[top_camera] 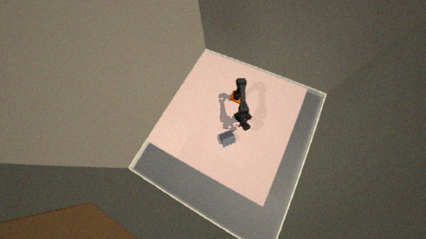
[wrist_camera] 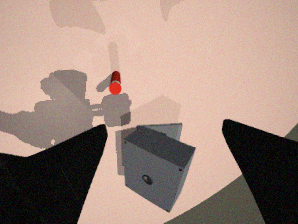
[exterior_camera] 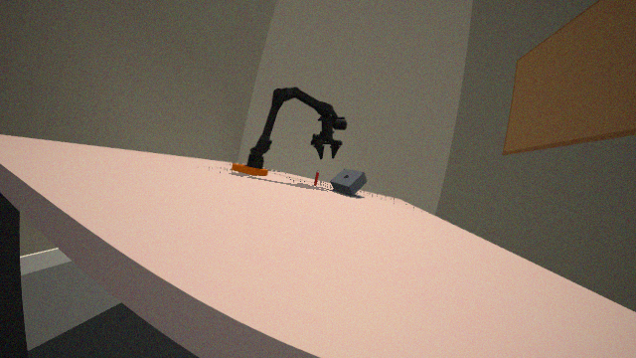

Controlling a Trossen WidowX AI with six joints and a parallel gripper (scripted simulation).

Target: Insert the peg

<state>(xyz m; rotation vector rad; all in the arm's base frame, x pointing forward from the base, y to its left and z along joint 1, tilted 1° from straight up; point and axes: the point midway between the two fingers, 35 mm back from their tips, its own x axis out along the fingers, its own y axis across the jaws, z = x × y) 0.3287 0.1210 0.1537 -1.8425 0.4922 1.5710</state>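
Right now the round red peg is 30 mm behind my gripper tip, 20 mm to the right of it and 100 mm below it. The rest, counted from my gripper tip: grey sloped panel block 120 mm ahead, 100 mm to the right, 90 mm below.
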